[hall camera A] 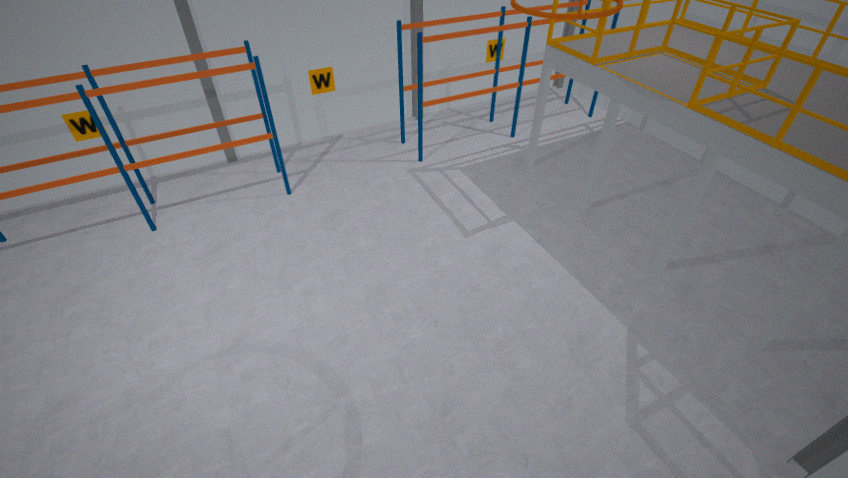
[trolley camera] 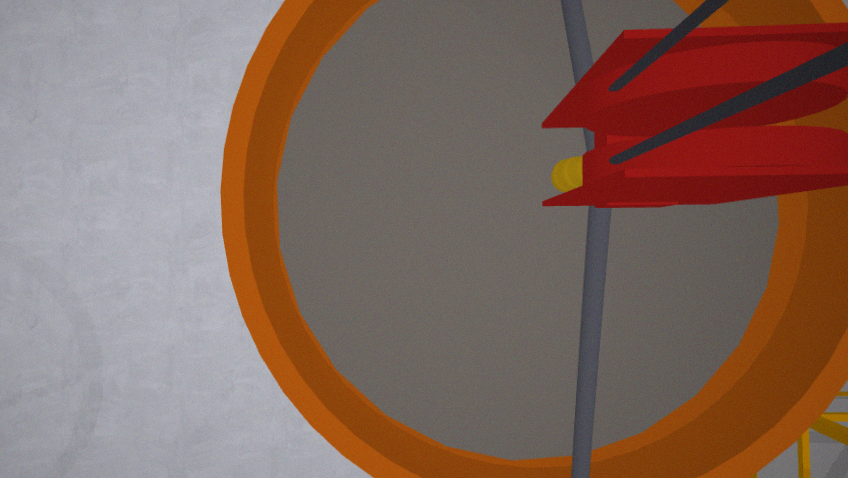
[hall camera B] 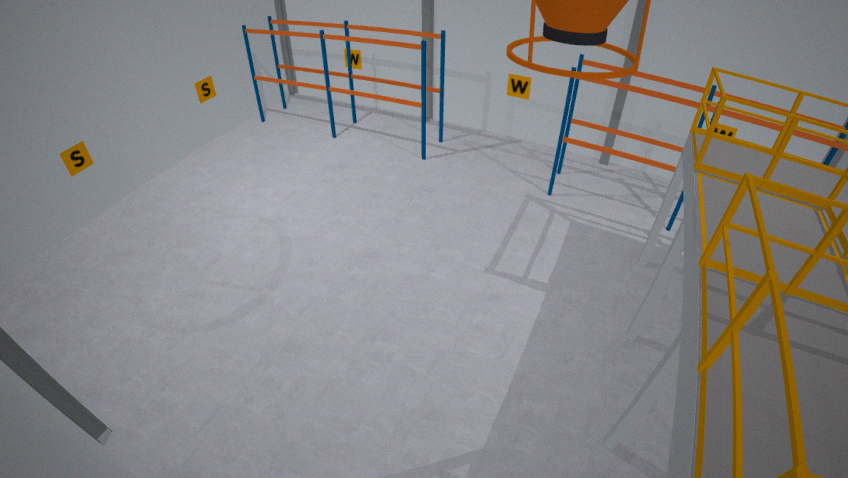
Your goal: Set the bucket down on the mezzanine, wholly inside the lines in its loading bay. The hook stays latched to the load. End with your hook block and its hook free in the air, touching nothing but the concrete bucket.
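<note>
The orange concrete bucket [hall camera A: 528, 11] [hall camera B: 578, 17] [trolley camera: 240, 261] hangs upright in the air. Its base ring shows at the top edge in hall camera A; its lower cone, dark outlet and ring show in hall camera B, left of the mezzanine [hall camera A: 682, 66] [hall camera B: 831, 388]. My red hook block [trolley camera: 712, 145] is over the bucket's open top in the trolley camera, with a bit of yellow at its left end and the grey bail passing under it. The hook itself is hidden under the block; the bucket hangs from it. The loading bay's lines cannot be made out clearly.
Yellow guardrails [hall camera A: 807, 106] [hall camera B: 736, 380] [trolley camera: 804, 454] edge the mezzanine and show at the lower right in the trolley camera. Blue and orange racks [hall camera A: 420, 95] [hall camera B: 423, 100] stand along the W wall. The bucket ring's shadow falls on the hall floor.
</note>
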